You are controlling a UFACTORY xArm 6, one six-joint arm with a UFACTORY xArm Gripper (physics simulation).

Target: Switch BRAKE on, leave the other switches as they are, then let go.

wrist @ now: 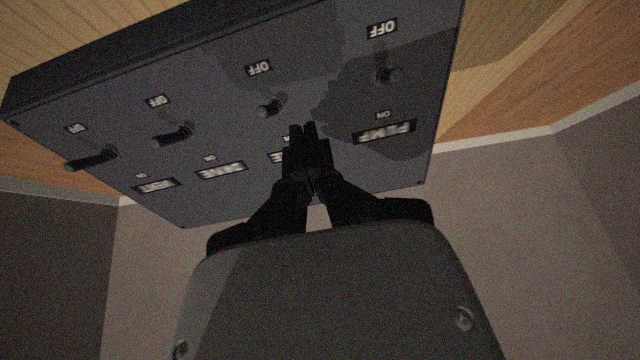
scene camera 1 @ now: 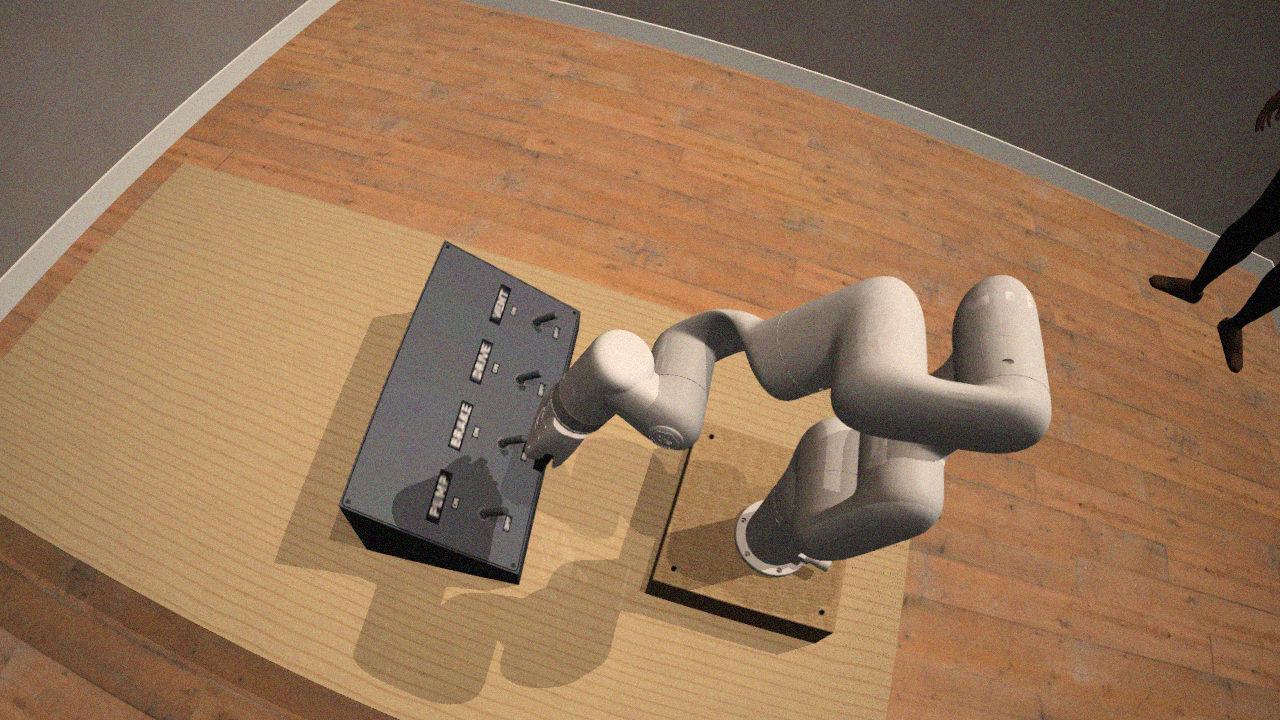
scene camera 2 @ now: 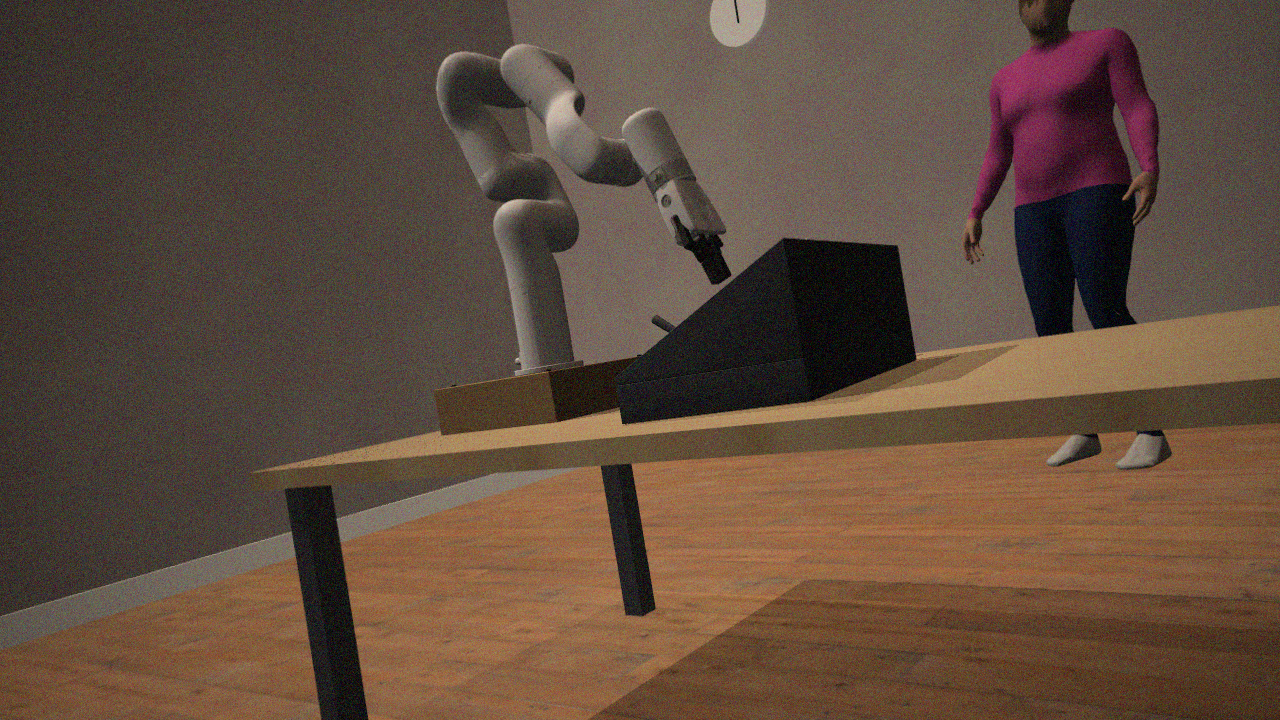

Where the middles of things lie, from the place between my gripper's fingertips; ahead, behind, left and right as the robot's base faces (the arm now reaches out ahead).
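Labels:
Dark sloped switch panel [scene camera 1: 432, 459]: from my hand, 5 cm to the right of it, 15 cm ahead of it, 9 cm below it.

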